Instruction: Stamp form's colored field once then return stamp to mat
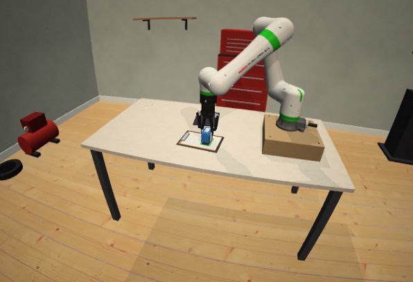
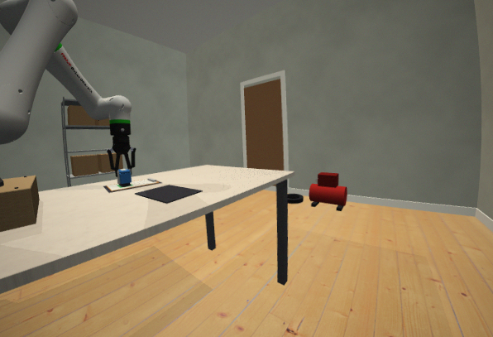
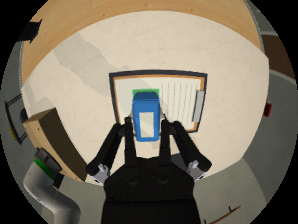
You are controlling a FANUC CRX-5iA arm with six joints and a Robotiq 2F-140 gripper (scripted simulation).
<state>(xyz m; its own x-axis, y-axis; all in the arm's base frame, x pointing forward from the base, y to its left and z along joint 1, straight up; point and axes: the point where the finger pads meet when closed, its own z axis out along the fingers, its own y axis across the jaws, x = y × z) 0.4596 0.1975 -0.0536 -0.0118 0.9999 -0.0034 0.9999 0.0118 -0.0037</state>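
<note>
Now: hand 100 mm short of the dark mat, 300 mm to the left of it and 50 mm above it. From my hand the other things lie so: blue stamp 10 mm below.
</note>
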